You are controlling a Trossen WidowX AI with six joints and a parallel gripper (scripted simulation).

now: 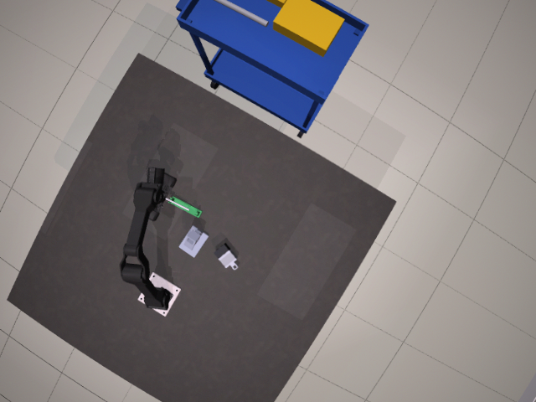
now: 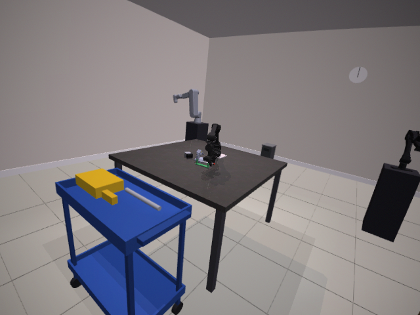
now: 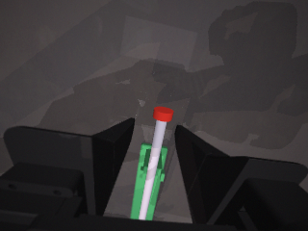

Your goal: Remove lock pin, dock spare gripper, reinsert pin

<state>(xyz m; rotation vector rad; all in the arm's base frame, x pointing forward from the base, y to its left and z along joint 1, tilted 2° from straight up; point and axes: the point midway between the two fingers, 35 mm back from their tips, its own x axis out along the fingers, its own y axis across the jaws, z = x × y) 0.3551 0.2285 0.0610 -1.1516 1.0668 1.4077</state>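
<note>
My gripper tip is 10 cm to the left of the green flat bracket and 2 cm short of it. Also, from my gripper tip: spare gripper: 37 cm to the right, 5 cm behind; grey mount: 21 cm to the right, 6 cm behind, 3 cm above.
</note>
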